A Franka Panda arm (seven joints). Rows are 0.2 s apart.
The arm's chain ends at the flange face. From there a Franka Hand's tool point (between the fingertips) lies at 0.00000 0.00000 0.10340 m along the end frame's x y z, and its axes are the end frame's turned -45 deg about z.
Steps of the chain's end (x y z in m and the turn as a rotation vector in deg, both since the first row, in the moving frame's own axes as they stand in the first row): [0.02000, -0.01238, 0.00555, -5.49, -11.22, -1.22]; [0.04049, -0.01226, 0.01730, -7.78, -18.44, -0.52]
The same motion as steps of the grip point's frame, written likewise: [0.00167, -0.00164, 0.00310, 4.05, -11.82, -1.22]; [0.00446, 0.00678, 0.01106, 7.54, -18.54, -0.52]
